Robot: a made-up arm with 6 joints. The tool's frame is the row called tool. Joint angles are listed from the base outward.
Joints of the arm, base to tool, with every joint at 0 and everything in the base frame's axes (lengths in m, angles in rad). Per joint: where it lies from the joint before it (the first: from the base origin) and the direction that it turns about. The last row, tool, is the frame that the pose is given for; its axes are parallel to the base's.
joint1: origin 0 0 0.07 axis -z
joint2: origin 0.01 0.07 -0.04 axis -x
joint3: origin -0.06 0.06 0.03 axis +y
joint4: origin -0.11 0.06 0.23 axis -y
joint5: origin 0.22 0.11 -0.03 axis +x
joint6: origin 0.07 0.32 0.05 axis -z
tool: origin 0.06 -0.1 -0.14
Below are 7 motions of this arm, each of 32 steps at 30 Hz.
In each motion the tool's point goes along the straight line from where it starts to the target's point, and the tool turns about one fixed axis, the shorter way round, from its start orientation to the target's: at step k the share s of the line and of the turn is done. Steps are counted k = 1, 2, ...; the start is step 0. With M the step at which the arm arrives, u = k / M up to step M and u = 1 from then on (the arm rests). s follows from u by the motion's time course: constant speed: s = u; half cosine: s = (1 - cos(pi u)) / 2; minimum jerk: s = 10 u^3 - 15 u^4 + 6 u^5.
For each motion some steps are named. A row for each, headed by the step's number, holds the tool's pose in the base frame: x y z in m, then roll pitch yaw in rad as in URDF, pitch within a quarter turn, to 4 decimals.
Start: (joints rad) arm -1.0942 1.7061 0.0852 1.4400 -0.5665 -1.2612
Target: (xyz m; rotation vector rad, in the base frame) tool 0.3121 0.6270 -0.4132 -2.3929 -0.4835 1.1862
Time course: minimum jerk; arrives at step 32
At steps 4, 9, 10, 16, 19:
4: -0.4156 0.4837 -0.5191 -2.9132 0.9591 1.2232
9: -0.3245 0.5017 -0.5059 -2.8498 0.9198 1.1601
10: -0.2943 0.5076 -0.5015 -2.8287 0.9074 1.1390
16: -0.0577 0.5542 -0.4670 -2.6597 0.8196 0.9706
19: 0.0693 0.5792 -0.4485 -2.5668 0.7806 0.8780

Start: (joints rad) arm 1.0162 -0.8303 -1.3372 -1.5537 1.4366 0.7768
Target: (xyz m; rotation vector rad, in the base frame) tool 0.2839 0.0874 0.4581 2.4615 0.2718 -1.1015
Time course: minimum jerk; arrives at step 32
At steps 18, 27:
18: 0.2536 0.1061 0.4124 2.6150 0.7833 -0.0915
27: 0.2816 0.0888 0.4546 2.6662 0.8380 -0.0020

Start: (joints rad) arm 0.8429 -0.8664 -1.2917 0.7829 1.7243 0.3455
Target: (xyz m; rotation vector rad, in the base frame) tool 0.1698 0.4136 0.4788 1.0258 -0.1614 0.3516
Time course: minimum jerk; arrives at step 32
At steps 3, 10, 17, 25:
3: -0.3125 0.5427 0.3607 -2.8590 -0.7582 -2.6268
10: -0.2285 0.5202 0.3813 -3.0689 -1.0739 -2.3434
17: -0.0447 0.4710 0.4263 1.3670 -1.1265 -0.3475
25: 0.1342 0.4231 0.4701 1.0159 -0.4419 0.1697

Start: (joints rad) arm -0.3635 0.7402 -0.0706 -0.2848 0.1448 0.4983
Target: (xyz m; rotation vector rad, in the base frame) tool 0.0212 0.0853 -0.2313 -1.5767 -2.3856 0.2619
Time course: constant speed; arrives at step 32
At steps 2, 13, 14, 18, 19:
2: -0.0725 0.4451 -0.1971 -0.6886 -0.2580 -0.1195
13: -0.0382 0.3132 -0.2097 -1.4216 -0.7695 0.5852
14: -0.0350 0.3012 -0.2108 -1.5216 -0.7874 0.6829
18: -0.0225 0.2532 -0.2154 -1.9386 -0.7855 1.0909
19: -0.0194 0.2412 -0.2165 -2.0380 -0.7667 1.1881

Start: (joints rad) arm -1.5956 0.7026 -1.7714 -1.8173 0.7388 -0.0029
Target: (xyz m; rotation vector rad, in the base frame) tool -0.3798 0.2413 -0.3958 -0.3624 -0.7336 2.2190
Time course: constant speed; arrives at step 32
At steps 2, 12, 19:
2: -0.3626 0.0994 -0.3343 -0.0054 0.0196 1.6135
12: -0.3683 0.1467 -0.3548 -0.2195 -0.0282 1.8443
19: -0.3724 0.1798 -0.3691 -0.3732 -0.0313 2.0095

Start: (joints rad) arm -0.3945 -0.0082 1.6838 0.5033 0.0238 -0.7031
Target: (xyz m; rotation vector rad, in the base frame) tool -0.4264 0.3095 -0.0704 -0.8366 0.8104 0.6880
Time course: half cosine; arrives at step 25
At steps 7, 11, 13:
7: -0.0817 0.5749 -0.2304 0.7957 0.8833 1.4209
11: -0.1765 0.5019 -0.1864 0.4480 0.9965 1.2054
13: -0.2291 0.4614 -0.1620 0.2133 1.0364 1.0424

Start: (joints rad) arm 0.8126 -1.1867 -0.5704 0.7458 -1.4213 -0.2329
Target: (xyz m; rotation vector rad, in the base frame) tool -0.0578 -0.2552 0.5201 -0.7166 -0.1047 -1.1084
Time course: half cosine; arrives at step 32
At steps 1, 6, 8, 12, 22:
1: -0.1411 -0.2648 0.3638 -0.0442 -0.3723 -1.8579
6: -0.1343 -0.2641 0.3767 -0.0810 -0.3912 -1.7939
8: -0.1291 -0.2635 0.3864 -0.1100 -0.4041 -1.7445
12: -0.1155 -0.2619 0.4118 -0.1893 -0.4314 -1.6128
22: -0.0764 -0.2573 0.4853 -0.4352 -0.4529 -1.2181

